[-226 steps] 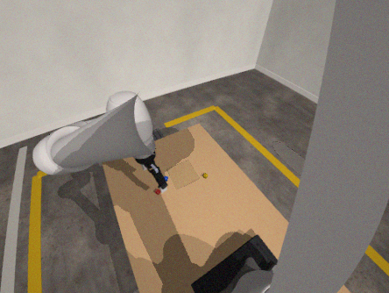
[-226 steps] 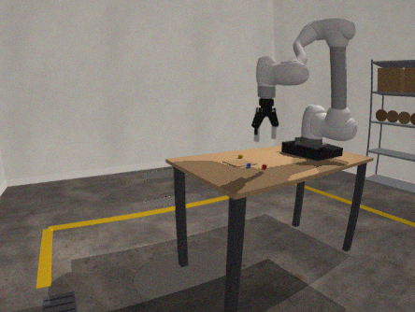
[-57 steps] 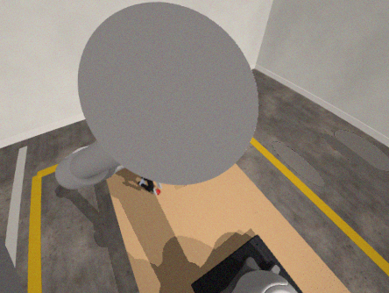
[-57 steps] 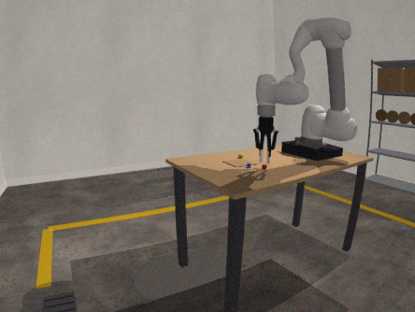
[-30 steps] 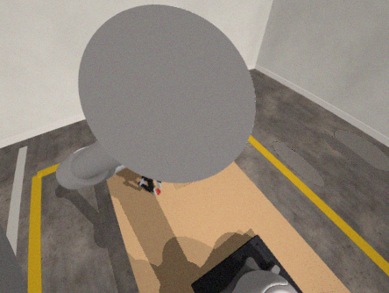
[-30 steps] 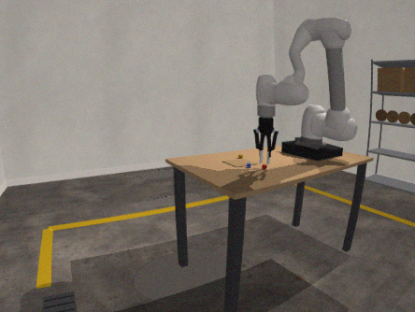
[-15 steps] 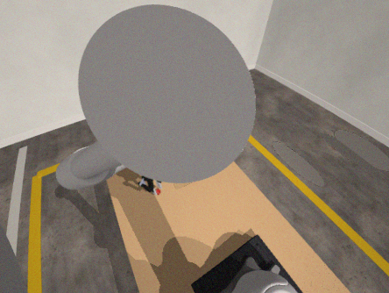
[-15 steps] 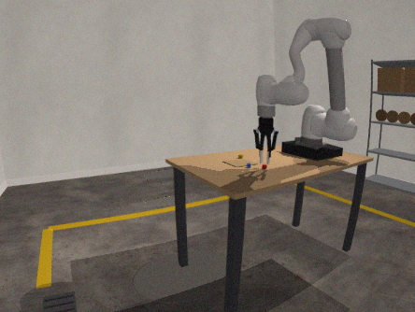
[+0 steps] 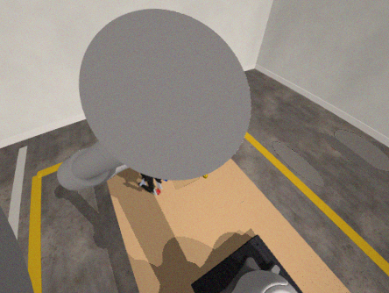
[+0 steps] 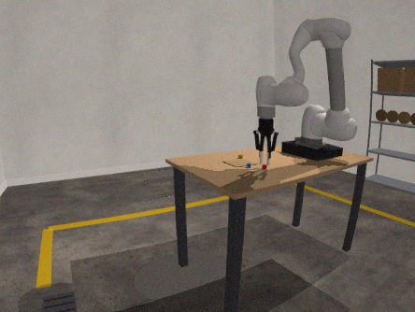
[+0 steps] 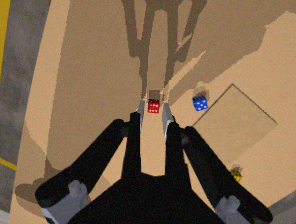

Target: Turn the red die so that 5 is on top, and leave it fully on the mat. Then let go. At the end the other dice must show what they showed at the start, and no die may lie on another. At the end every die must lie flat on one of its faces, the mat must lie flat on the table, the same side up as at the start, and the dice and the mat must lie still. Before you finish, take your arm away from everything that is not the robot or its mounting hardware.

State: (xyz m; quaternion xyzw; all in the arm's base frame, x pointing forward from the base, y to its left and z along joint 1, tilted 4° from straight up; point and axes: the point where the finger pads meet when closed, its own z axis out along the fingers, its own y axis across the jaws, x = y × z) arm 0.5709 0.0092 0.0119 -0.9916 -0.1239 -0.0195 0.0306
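Right now my hand is 5 cm above the red die. Round my hand: tan mat 17 cm to the right, 5 cm below; yellow die 10 cm behind, 25 cm to the right, 5 cm below; blue die 4 cm ahead, 8 cm to the right, 5 cm below.
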